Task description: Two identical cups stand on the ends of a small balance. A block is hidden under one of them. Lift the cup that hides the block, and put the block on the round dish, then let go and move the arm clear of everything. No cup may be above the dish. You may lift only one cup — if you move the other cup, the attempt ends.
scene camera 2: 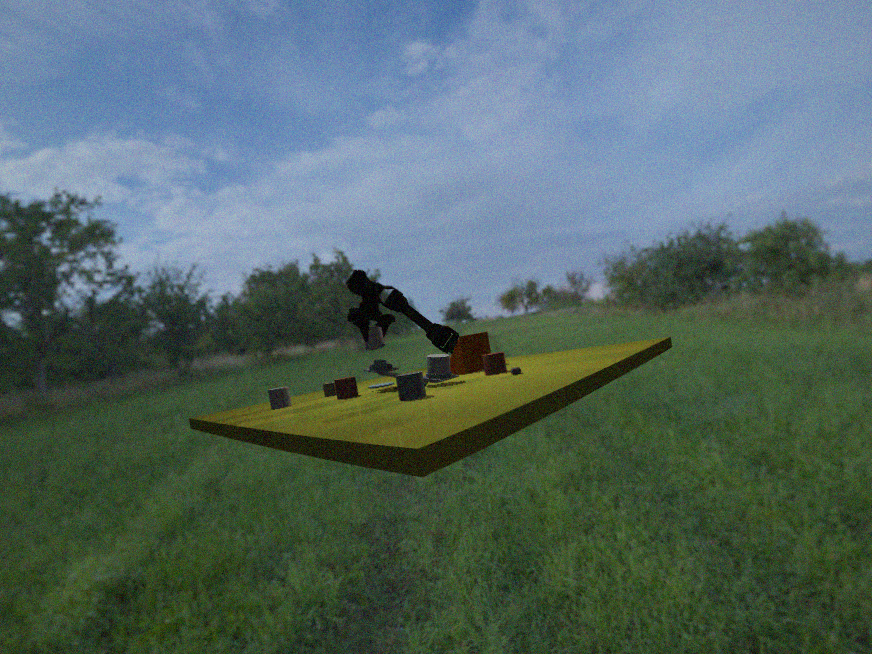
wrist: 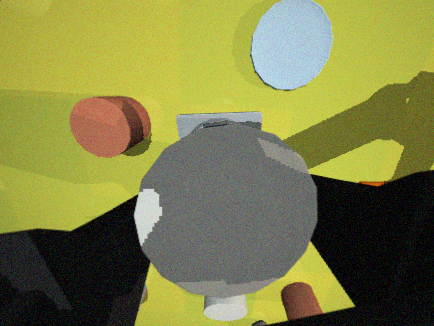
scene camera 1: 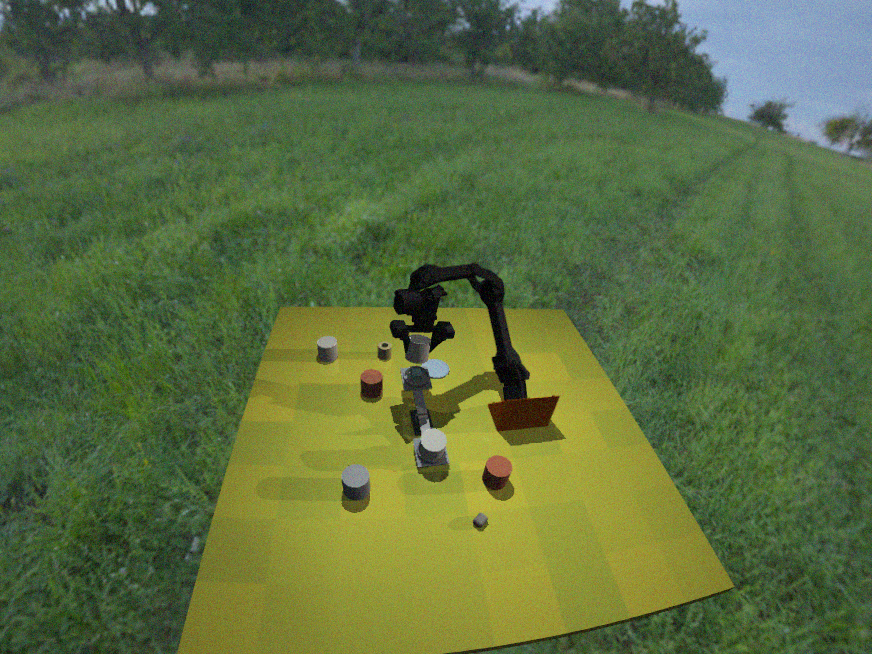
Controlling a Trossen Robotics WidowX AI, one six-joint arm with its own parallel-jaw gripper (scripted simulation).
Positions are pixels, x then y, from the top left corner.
Labels:
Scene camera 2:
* gripper: 374, 341
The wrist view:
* gripper: 218, 183
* red cylinder: 105, 126
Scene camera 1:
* gripper: 417, 352
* red cylinder: 497, 470

